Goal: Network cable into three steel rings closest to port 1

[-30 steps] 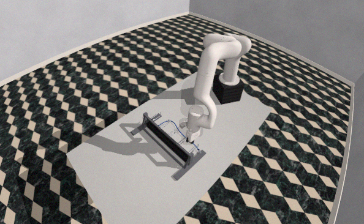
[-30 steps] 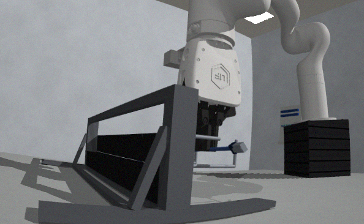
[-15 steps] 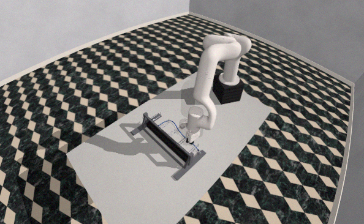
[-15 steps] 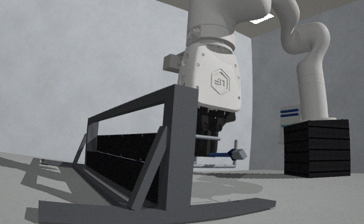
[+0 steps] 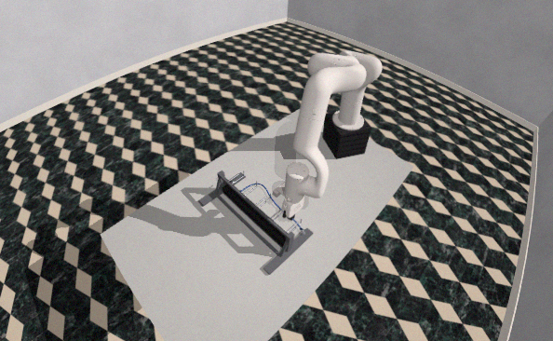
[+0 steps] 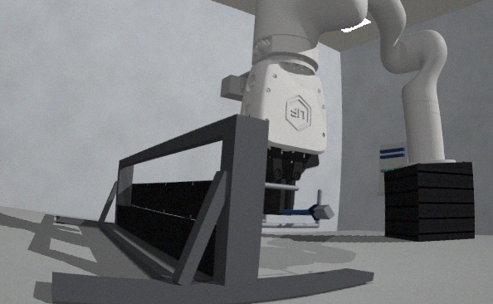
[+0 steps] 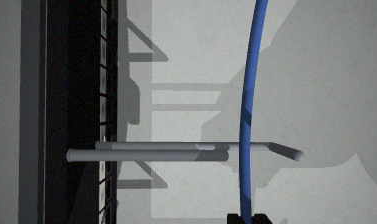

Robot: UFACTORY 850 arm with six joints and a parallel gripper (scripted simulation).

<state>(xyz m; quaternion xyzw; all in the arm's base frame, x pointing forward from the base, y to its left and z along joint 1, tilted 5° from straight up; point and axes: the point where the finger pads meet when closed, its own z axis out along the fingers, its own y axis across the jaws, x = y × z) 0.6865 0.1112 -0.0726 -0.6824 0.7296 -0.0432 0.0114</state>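
My hand is 20 mm short of the grey plug, 80 mm to the right of it and 20 mm above it. Also, from my hand: dark grey rack (90 mm ahead, 160 mm to the right, 20 mm below).
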